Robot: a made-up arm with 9 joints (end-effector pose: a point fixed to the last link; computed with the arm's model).
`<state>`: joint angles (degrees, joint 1 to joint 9).
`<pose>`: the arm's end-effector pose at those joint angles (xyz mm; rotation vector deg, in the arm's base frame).
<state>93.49 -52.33 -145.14 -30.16 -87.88 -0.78 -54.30 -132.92 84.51</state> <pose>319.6 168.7 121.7 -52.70 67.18 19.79</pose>
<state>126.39 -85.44 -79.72 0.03 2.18 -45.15 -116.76 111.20 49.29</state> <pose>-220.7 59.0 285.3 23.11 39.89 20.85</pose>
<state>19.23 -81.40 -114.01 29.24 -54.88 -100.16 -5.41 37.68 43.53</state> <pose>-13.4 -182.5 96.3 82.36 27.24 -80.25</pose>
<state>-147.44 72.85 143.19 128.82 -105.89 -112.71 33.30 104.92 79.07</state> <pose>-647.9 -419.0 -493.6 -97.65 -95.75 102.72</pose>
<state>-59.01 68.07 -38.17 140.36 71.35 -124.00 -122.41 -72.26 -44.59</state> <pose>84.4 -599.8 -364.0 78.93 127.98 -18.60</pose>
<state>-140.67 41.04 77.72 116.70 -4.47 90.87 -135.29 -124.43 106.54</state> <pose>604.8 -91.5 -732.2 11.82 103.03 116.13</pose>
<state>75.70 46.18 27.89 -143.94 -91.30 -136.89 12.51 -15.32 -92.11</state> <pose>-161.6 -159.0 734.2 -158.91 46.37 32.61</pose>
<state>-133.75 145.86 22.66 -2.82 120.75 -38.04 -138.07 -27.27 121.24</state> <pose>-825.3 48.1 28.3 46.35 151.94 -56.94</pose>
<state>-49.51 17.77 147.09 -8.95 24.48 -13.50 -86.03 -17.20 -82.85</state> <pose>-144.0 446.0 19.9 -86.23 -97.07 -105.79</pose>
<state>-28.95 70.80 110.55 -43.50 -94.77 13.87 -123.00 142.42 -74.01</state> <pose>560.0 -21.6 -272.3 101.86 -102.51 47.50</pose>
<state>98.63 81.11 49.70 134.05 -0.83 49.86 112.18 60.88 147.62</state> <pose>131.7 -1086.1 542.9 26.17 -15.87 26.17</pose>
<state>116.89 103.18 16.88 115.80 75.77 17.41 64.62 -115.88 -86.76</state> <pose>597.7 -208.4 286.9 -151.34 41.11 85.09</pose>
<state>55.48 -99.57 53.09 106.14 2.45 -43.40 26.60 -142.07 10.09</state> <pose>392.7 445.2 -155.8 76.26 147.74 -21.24</pose>
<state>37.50 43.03 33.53 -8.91 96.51 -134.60 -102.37 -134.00 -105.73</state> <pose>217.0 26.5 -165.5 152.66 -36.50 37.68</pose>
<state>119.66 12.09 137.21 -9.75 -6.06 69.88 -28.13 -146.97 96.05</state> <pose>-103.0 -78.5 143.1 22.76 -120.23 30.97</pose>
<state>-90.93 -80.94 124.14 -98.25 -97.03 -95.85 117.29 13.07 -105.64</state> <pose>685.7 162.4 -402.9 19.21 -4.52 10.36</pose>
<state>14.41 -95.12 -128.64 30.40 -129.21 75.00 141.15 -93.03 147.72</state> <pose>-509.2 -490.8 46.5 16.09 38.12 -56.73</pose>
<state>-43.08 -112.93 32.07 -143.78 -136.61 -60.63 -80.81 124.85 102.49</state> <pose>-24.1 520.8 -259.9 55.33 12.76 134.45</pose>
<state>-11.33 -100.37 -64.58 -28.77 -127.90 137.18 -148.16 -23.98 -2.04</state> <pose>-32.8 -12.6 -895.4 99.80 68.99 -86.11</pose>
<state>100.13 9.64 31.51 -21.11 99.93 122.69 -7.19 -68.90 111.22</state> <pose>-341.8 -246.3 482.8 -110.07 -64.52 106.82</pose>
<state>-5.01 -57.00 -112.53 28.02 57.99 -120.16 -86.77 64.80 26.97</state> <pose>560.4 94.7 132.8 65.99 -90.34 54.56</pose>
